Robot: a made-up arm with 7 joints.
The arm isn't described. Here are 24 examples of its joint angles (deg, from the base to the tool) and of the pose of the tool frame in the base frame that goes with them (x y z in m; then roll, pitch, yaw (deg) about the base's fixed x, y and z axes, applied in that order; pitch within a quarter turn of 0, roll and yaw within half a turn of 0).
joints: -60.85 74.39 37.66 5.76 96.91 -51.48 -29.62
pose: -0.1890 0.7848 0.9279 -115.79 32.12 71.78
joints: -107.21 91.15 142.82 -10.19 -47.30 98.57 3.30
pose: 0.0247 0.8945 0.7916 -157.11 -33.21 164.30
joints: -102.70 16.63 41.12 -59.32 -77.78 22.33 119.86
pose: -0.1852 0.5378 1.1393 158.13 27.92 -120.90
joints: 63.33 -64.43 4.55 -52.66 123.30 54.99 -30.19
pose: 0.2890 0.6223 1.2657 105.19 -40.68 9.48
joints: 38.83 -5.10 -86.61 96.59 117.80 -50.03 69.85
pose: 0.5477 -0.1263 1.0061 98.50 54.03 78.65
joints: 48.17 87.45 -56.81 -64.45 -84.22 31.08 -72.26
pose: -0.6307 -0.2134 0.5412 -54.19 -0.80 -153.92
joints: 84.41 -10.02 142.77 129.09 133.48 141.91 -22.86
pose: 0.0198 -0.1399 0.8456 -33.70 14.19 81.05
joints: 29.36 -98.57 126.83 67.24 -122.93 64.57 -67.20
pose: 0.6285 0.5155 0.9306 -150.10 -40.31 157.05
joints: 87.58 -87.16 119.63 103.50 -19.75 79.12 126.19
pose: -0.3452 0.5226 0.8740 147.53 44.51 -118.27
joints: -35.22 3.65 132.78 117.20 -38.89 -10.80 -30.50
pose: -0.0149 0.3605 0.9685 -124.06 51.20 75.06
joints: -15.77 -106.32 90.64 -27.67 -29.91 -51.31 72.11
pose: 0.7031 -0.3945 0.3169 -159.61 45.15 -176.91
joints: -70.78 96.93 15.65 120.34 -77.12 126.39 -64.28
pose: 0.0790 0.5074 0.9918 105.59 36.89 -4.84
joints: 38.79 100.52 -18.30 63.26 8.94 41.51 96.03
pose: -0.4190 -0.6956 0.9590 111.11 -0.17 -8.40
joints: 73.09 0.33 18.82 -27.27 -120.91 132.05 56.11
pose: -0.1983 -0.1880 1.4358 133.27 13.10 -137.13
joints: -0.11 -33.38 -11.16 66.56 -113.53 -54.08 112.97
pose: 0.7275 -0.0516 1.1673 42.52 -26.64 119.01
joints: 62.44 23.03 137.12 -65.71 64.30 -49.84 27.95
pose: 0.2034 -0.3316 1.4467 -75.39 -48.13 -117.60
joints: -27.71 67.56 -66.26 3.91 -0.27 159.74 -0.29
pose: -0.6403 0.3283 0.9399 26.16 55.76 16.02
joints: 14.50 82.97 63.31 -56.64 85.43 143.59 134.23
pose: -0.6982 -0.4252 0.7481 66.21 23.79 -143.29
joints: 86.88 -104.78 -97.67 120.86 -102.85 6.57 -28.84
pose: 0.5759 0.3146 0.5334 89.53 -23.47 -32.07
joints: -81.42 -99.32 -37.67 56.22 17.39 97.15 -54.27
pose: -0.1712 -0.7757 0.2786 -112.03 -3.42 -57.77
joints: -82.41 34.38 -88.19 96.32 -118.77 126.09 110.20
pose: -0.4232 -0.0329 1.2873 10.52 -36.15 157.63
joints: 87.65 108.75 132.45 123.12 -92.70 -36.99 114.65
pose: -0.2604 -0.3066 0.2669 138.25 17.04 -68.27
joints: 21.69 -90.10 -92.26 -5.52 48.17 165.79 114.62
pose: 0.7943 0.1906 0.7313 64.35 -28.96 0.25
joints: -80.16 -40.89 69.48 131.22 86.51 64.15 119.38
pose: 0.2400 -0.1049 0.6567 -130.35 -17.26 110.43
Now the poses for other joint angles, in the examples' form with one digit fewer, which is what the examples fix.
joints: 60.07 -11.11 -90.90 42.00 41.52 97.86 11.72
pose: 0.370 -0.100 1.468 75.2 -26.2 -124.6
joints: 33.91 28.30 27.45 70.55 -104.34 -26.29 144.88
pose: -0.153 0.057 1.507 38.0 39.4 -127.7
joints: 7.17 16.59 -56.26 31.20 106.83 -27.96 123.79
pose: 0.213 -0.207 1.516 48.5 73.4 5.9
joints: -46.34 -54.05 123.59 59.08 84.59 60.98 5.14
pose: 0.522 -0.039 1.240 102.0 6.6 41.6
